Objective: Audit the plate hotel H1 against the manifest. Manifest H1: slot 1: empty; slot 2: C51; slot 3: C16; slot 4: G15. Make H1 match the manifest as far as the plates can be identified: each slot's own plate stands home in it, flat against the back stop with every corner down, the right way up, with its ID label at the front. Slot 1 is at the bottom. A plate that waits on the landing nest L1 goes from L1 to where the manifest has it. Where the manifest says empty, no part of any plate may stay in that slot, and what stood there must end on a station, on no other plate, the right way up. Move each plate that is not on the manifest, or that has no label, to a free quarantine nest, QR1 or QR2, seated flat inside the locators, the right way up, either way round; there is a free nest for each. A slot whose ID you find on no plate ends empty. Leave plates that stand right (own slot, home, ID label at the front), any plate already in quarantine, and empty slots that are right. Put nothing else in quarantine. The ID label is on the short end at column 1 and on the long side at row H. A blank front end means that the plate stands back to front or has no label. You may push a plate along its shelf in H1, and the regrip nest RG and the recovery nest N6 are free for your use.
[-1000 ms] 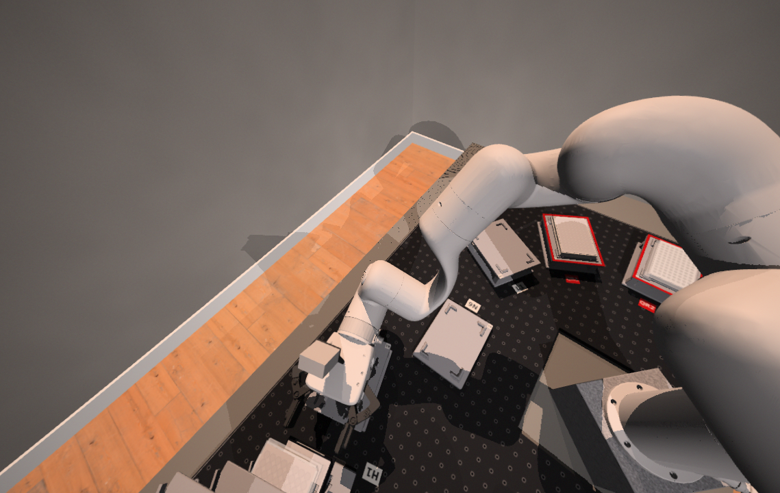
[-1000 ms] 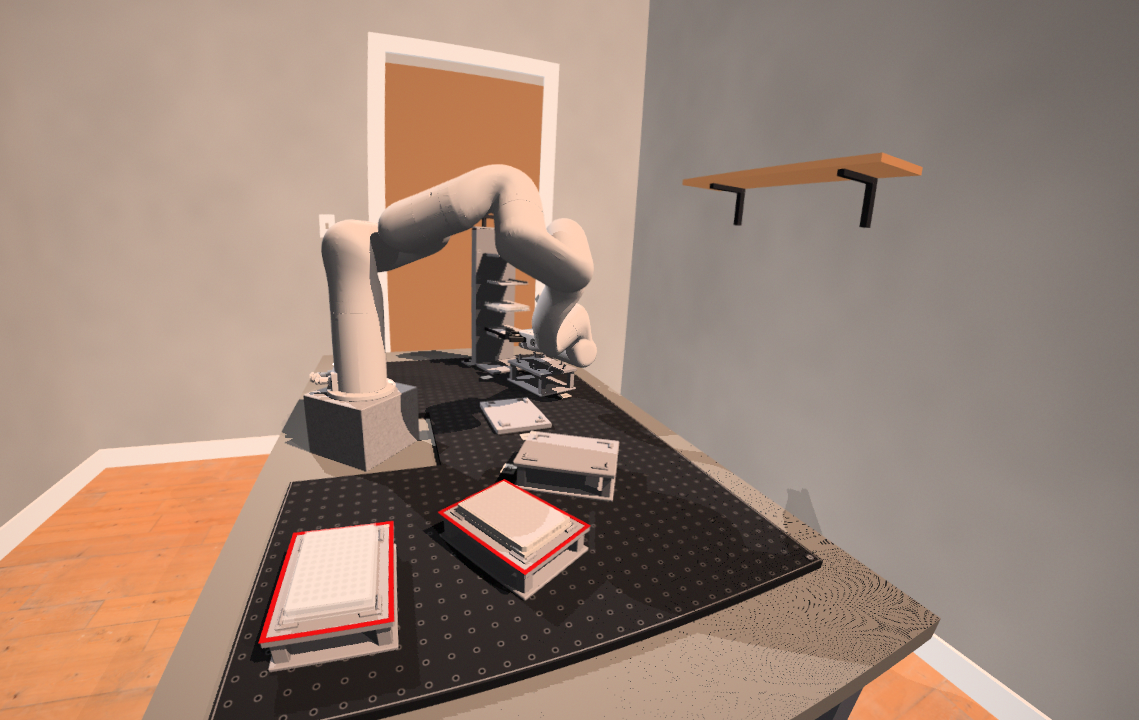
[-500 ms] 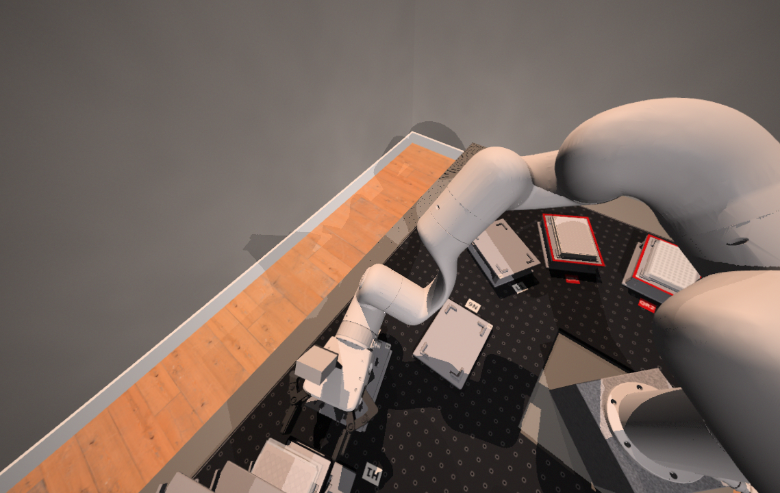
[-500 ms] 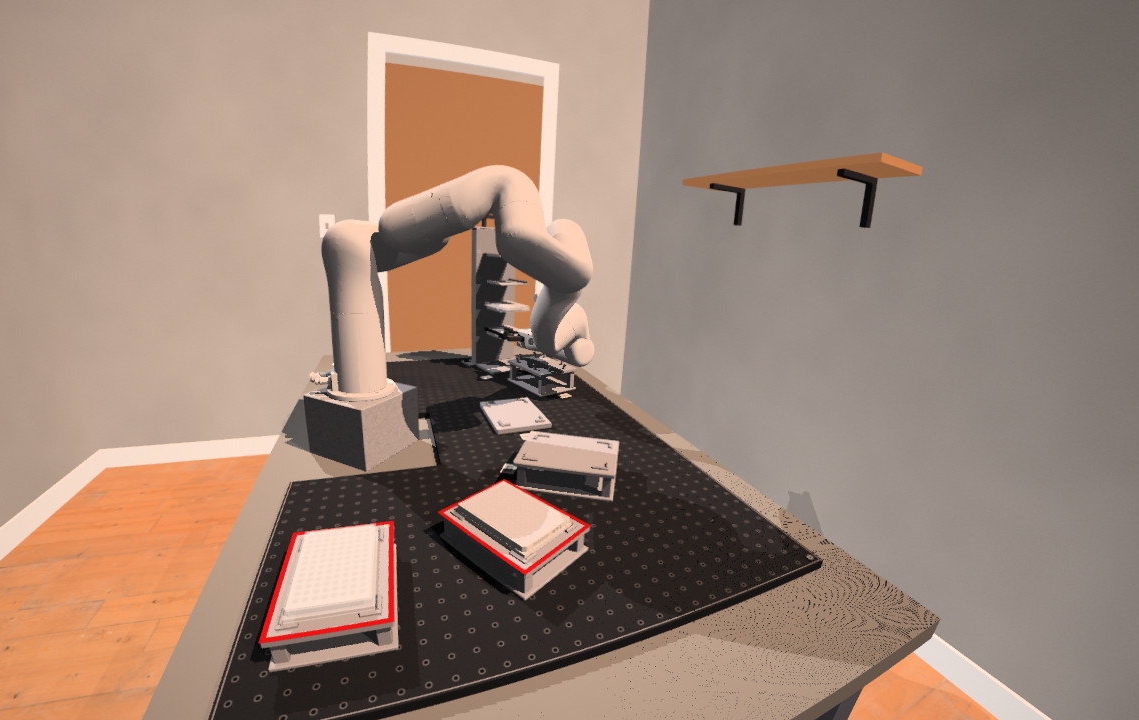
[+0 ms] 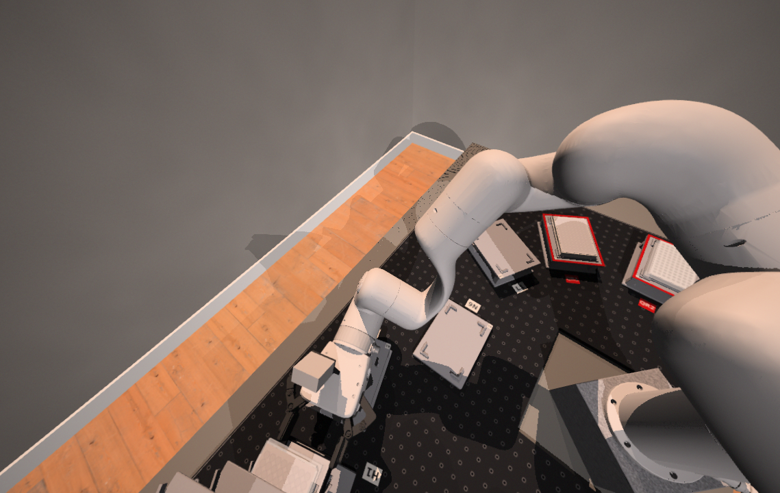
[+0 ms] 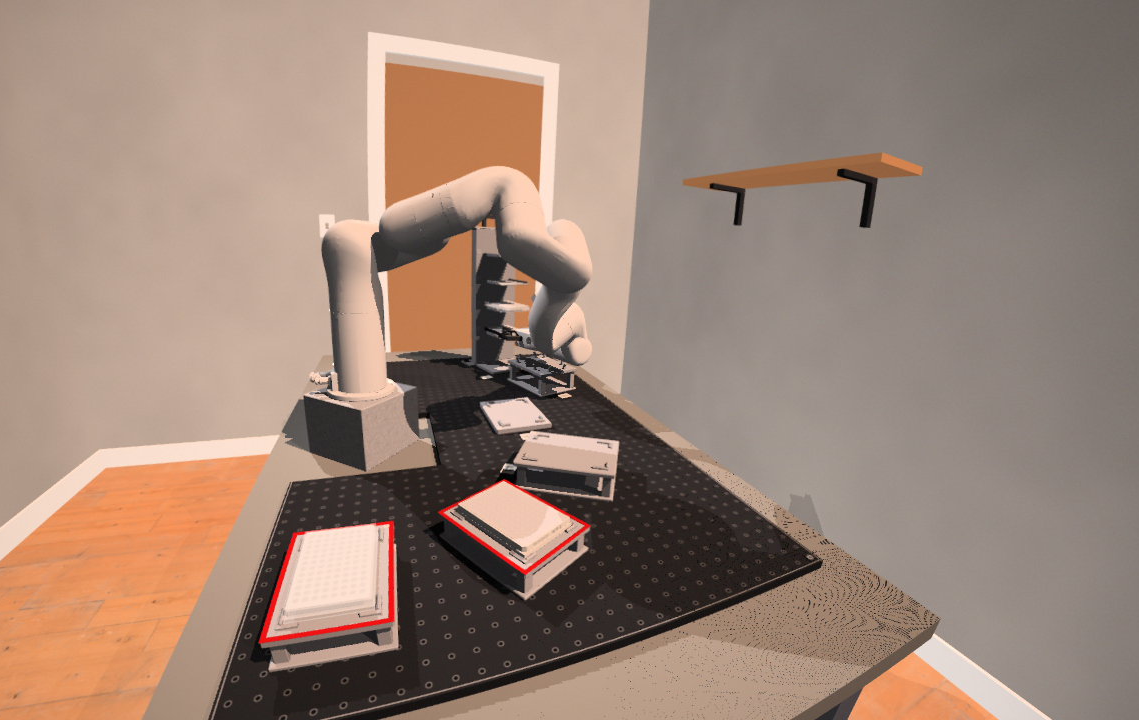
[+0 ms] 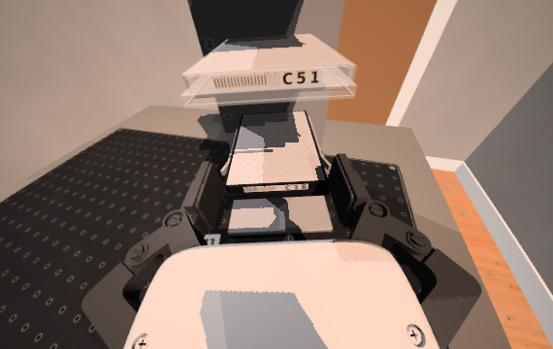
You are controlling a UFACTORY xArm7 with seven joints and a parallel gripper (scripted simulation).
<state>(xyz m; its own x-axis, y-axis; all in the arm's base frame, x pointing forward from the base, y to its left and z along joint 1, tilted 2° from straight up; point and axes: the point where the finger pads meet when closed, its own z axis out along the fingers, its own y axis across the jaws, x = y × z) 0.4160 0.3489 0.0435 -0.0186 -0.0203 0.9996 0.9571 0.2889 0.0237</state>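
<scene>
The dark plate is 2 cm behind my hand, 6 cm to the left of it and 2 cm below it. Also, from my hand: regrip nest RG: 3 cm ahead, 11 cm to the right, 8 cm below; then H1 tag: 10 cm behind, 1 cm to the right, 13 cm below; then clear plate labelled C51: 2 cm behind, 6 cm to the left, 6 cm above.
</scene>
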